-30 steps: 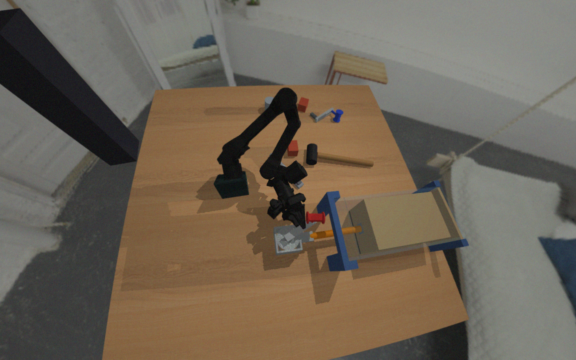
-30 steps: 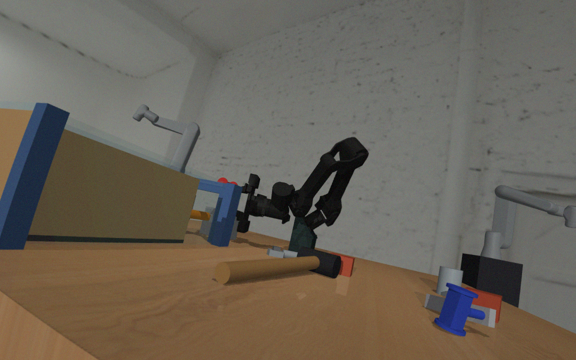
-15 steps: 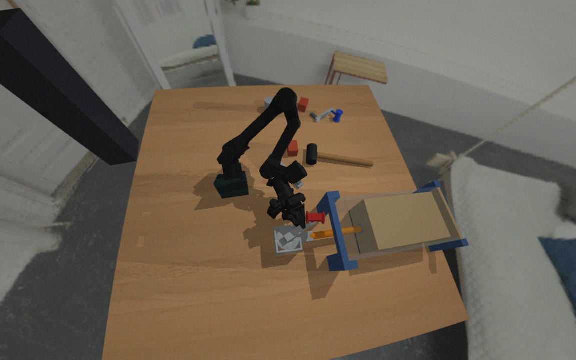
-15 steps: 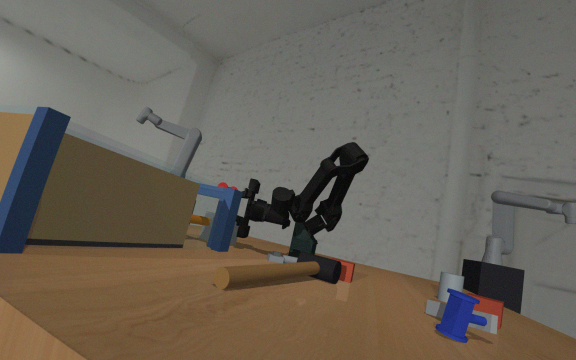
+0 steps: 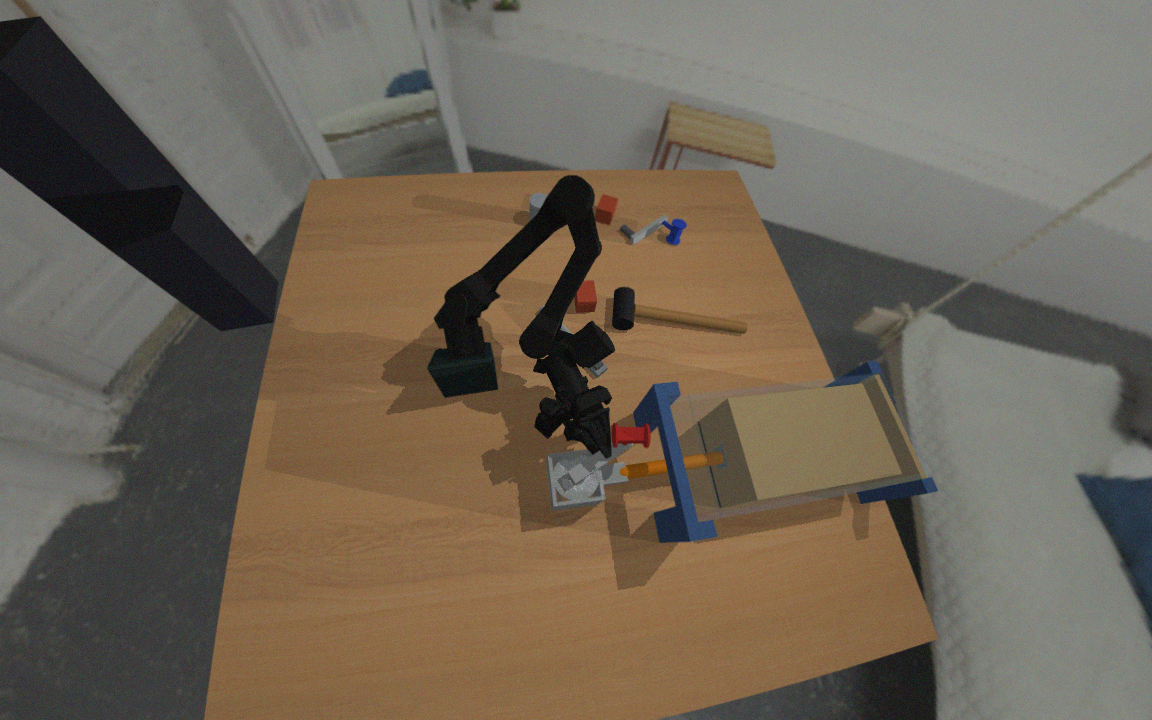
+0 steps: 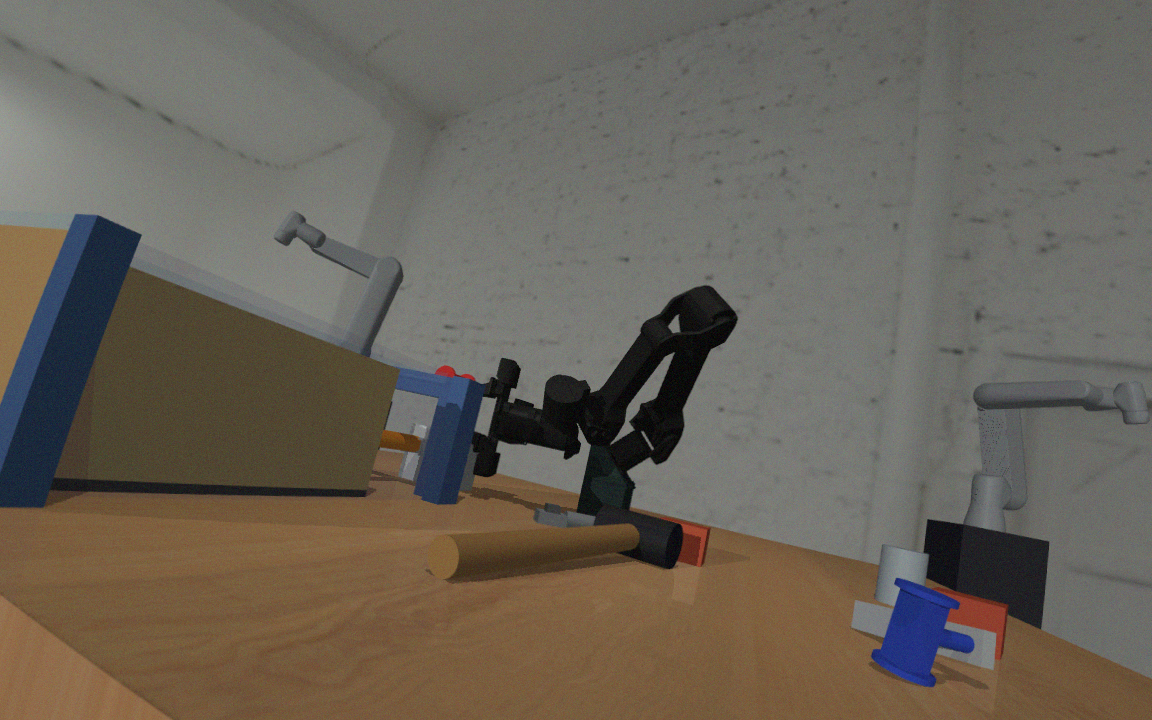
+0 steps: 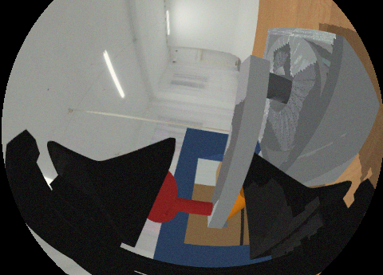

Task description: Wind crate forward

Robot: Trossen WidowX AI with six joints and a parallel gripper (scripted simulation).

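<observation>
Right now the red-knobbed winch handle is 10 mm to the left of my gripper tip, 10 mm below it and 10 mm ahead of it. Round my gripper tip: winch: 100 mm below, 70 mm behind, 20 mm to the right; red knob: 40 mm ahead, 30 mm to the left, 20 mm above; blue steel frame: 110 mm ahead, 30 mm to the right, 20 mm below.
</observation>
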